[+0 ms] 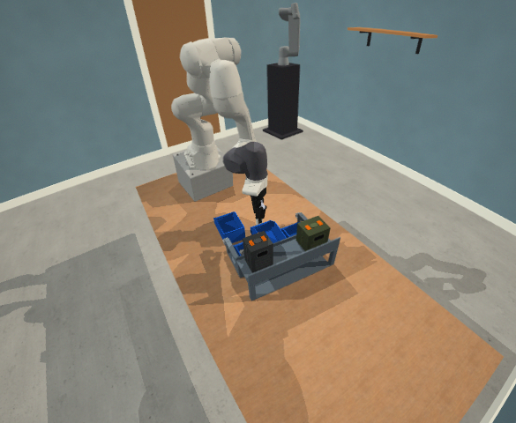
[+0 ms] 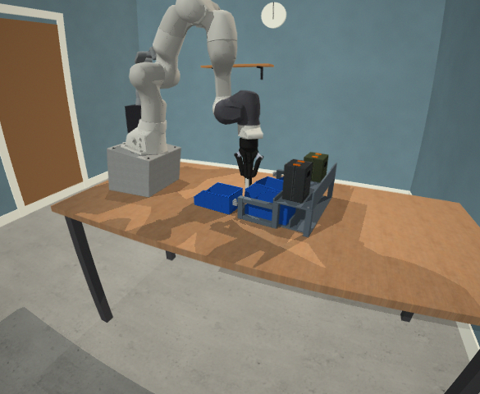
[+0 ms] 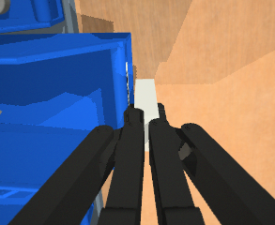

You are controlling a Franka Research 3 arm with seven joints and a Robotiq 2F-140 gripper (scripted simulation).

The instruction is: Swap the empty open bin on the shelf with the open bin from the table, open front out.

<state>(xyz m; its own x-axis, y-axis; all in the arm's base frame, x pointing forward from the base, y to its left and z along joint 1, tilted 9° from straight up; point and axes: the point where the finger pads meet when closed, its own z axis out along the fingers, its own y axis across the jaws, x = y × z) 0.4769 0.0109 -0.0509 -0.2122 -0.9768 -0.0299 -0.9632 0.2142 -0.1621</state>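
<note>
Right now the shelf lip is 60 mm ahead of my hand, 10 mm to the right of it and 50 mm below it. Also, from my hand: black box (220 mm ahead, 170 mm to the right, 110 mm above); then green box (270 mm ahead, 60 mm to the left, 90 mm above).
</note>
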